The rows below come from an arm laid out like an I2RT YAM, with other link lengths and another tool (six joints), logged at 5 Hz.
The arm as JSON. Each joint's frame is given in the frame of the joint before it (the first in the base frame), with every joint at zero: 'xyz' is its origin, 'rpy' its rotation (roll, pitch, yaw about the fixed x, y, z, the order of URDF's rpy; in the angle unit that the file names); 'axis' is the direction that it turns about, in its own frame. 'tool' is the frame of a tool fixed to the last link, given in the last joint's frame.
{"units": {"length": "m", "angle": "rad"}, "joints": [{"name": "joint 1", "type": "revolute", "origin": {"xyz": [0.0, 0.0, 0.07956], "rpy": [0.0, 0.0, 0.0]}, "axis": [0.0, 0.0, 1.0]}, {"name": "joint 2", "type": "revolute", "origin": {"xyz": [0.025, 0.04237, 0.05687], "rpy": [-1.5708, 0.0, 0.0]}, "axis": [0.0, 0.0, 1.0]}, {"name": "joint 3", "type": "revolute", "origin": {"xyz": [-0.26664, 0.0, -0.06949], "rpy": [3.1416, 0.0, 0.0]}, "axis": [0.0, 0.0, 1.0]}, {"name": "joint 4", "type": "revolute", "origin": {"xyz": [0.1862, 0.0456, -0.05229], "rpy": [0.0, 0.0, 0.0]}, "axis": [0.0, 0.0, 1.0]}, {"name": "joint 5", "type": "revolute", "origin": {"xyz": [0.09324, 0.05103, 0.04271], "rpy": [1.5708, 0.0, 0.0]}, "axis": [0.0, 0.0, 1.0]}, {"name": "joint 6", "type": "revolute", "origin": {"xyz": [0.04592, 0.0, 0.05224], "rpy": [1.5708, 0.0, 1.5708]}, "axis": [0.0, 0.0, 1.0]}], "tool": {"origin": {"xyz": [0.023, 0.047, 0.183], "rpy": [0.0, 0.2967, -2.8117]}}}
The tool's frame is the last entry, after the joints.
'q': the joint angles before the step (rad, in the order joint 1, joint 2, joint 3, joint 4, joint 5, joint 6). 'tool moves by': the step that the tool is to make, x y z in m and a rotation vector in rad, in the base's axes. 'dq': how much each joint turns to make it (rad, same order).
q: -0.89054 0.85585 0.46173 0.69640 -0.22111 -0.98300
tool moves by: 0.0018 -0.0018 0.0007 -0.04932 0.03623 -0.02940
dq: 0.02303 0.02150 -0.01352 0.03487 0.03239 -0.07382
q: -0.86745 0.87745 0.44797 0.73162 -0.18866 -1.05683
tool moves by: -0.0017 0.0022 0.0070 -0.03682 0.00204 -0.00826
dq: 0.00153 -0.00027 -0.00603 0.02734 0.00150 -0.02766
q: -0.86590 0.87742 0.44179 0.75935 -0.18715 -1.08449
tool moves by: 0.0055 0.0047 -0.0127 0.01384 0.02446 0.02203
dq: 0.01254 -0.01225 -0.02438 -0.01553 -0.01193 -0.00627
